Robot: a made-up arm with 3 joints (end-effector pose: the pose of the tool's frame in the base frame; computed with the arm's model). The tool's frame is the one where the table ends.
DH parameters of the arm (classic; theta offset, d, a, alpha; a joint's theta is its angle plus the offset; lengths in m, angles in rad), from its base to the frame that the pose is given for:
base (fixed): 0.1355 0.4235 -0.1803 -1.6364
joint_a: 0 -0.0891 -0.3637 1.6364
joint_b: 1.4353 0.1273 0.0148 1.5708
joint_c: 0 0.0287 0.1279 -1.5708
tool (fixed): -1.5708 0.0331 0 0
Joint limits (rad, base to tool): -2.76..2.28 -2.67..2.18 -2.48..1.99
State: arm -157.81 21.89 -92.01
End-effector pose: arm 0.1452 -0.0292 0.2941 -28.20 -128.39 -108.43
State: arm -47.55 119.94 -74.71
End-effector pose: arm -0.4725 -0.1802 0.1074 -84.91 -112.52 80.64
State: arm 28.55 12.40 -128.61
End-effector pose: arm -0.4499 -0.1777 0.5938 -125.76 3.86 37.48
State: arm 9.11 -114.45 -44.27
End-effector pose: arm -0.4093 -0.2369 0.5329 -37.68 48.87 -107.66
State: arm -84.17 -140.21 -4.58
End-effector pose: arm -0.3141 -0.3008 0.1444 96.63 -17.04 -103.62
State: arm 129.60 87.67 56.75
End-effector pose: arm 0.2854 -0.0186 0.5852 110.24 132.64 -21.76
